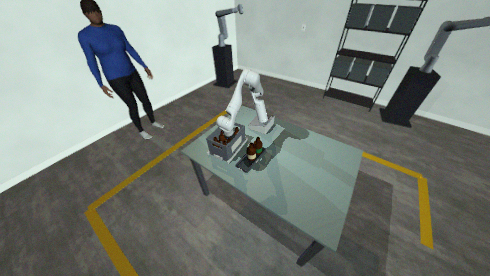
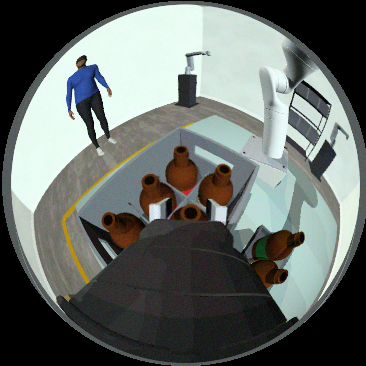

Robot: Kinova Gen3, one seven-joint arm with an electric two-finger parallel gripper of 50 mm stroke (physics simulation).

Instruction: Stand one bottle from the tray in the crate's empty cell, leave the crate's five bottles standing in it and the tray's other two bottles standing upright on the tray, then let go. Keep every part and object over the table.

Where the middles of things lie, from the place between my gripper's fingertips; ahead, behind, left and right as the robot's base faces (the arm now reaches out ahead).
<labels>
Right now the green-labelled bottle (image 2: 277,245) is 220 mm to the left of my hand, 60 mm below it and 40 mm behind it.
</labels>
